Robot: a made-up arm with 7 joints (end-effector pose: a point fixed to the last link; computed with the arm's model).
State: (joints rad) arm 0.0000 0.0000 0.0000 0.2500 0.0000 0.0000 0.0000
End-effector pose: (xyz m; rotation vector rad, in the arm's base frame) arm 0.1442 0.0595 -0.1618 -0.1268 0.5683 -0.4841
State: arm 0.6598 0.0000 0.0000 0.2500 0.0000 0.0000 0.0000
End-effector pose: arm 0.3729 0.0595 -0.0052 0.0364 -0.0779 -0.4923
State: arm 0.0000 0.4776 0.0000 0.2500 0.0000 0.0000 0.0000
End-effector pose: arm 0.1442 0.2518 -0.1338 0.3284 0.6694 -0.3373
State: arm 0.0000 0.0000 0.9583 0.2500 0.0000 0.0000 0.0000
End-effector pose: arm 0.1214 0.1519 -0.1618 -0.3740 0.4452 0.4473
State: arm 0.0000 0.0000 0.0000 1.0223 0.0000 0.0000 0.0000
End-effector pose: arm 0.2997 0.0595 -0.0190 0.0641 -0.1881 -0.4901
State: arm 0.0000 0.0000 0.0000 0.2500 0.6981 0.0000 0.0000
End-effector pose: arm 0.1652 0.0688 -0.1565 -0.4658 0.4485 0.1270
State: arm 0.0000 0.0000 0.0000 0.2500 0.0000 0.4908 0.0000
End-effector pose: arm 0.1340 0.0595 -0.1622 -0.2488 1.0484 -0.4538
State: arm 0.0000 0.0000 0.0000 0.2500 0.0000 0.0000 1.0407
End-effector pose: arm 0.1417 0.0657 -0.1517 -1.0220 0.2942 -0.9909
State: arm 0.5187 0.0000 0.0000 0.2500 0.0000 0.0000 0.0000
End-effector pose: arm 0.3336 0.0595 -0.0509 0.0016 0.0604 -0.4936
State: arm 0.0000 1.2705 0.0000 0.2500 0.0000 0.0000 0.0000
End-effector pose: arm 0.1442 0.4773 0.0893 1.0819 0.7842 -0.0552
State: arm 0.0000 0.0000 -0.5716 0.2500 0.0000 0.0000 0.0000
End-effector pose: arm 0.1152 0.0091 -0.1618 0.0401 0.6029 -1.0387
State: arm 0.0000 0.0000 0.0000 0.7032 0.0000 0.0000 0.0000
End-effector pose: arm 0.2494 0.0595 -0.0925 -0.0146 0.1245 -0.4936
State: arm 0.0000 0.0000 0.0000 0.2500 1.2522 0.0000 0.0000
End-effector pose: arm 0.1746 0.0849 -0.1541 -0.7140 0.3241 0.6170
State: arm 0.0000 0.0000 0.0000 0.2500 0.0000 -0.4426 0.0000
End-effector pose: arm 0.1524 0.0595 -0.1574 -0.0172 0.1349 -0.4936
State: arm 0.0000 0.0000 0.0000 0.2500 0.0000 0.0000 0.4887
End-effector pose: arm 0.1428 0.0610 -0.1563 -0.5458 0.4544 -0.7311
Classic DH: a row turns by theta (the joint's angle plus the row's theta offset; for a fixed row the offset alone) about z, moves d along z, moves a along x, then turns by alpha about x. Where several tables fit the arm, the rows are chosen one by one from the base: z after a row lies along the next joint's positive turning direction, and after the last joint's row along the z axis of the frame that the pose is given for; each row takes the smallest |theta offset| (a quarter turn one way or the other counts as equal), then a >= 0, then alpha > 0; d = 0 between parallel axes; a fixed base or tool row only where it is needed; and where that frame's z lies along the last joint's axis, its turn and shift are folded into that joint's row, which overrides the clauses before.
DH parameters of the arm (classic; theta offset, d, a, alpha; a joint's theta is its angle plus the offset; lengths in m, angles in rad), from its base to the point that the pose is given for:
base (fixed): 0 0.2504 0.0299 1.5708
joint 1: -1.5708 -0.098 0.0033 -1.5708
joint 2: -1.5708 0.014 0.0143 1.5708
joint 3: 1.5708 -0.1463 0.0024 1.5708
joint 4: 0 -0.0102 0.028 -1.5708
joint 5: 0 -0.2576 0.0013 -1.5708
joint 6: 1.5708 -0.0222 0.0213 -1.5708
joint 7: 1.547 -0.0001 0.0122 -2.3969
tool (fixed): 1.06 0.0007 0 0

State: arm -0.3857 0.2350 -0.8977 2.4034 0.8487 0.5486 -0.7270
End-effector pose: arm 0.1399 -0.0724 0.2599 -0.6959 -0.1442 -0.7985
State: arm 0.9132 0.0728 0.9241 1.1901 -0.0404 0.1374 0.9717
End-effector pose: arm 0.3105 0.2971 0.2697 -0.0006 -1.3625 -0.4761
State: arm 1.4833 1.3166 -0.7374 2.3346 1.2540 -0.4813 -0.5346
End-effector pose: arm 0.1308 -0.0218 0.3851 0.2022 -2.1243 -0.7666
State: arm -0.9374 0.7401 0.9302 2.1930 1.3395 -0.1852 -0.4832
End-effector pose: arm 0.2232 0.1614 0.2381 0.1761 -0.9373 0.2204
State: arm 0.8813 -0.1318 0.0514 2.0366 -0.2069 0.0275 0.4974
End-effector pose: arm 0.1922 0.0734 0.4417 0.7567 -1.9176 -0.7034
